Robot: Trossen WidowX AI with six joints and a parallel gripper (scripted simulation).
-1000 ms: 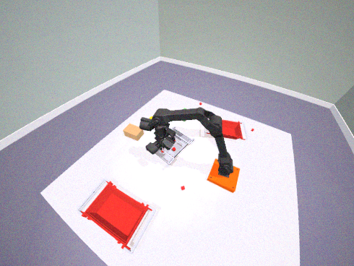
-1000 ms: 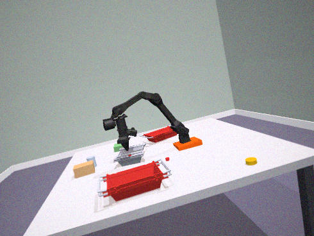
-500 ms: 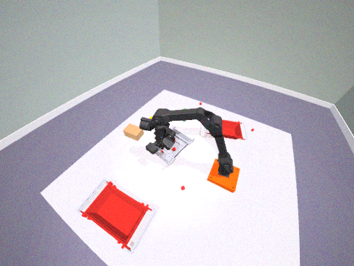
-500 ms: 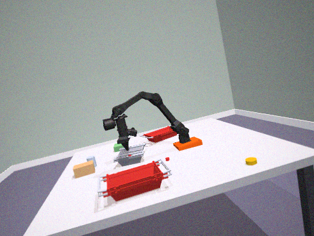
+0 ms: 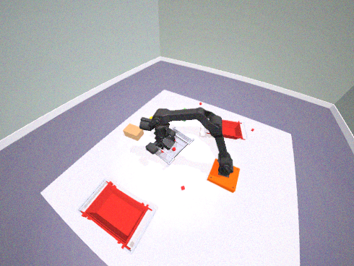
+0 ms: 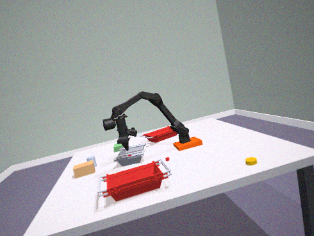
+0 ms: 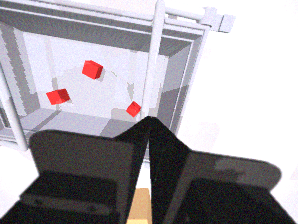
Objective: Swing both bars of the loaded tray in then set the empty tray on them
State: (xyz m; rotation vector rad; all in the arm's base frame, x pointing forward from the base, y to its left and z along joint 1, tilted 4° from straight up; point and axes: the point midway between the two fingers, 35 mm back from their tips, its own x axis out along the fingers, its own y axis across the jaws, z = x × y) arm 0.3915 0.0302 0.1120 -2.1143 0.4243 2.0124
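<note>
Right now my gripper tip is 38 cm to the left of the red tray, 36 cm past it and 4 cm above it. From my gripper tip the other things lie so: grey cylinder (22 cm ahead, 19 cm to the right, 5 cm below); then small red cube (19 cm behind, 15 cm to the left, 8 cm below); then tan box (28 cm ahead, 9 cm to the right, 6 cm below).
</note>
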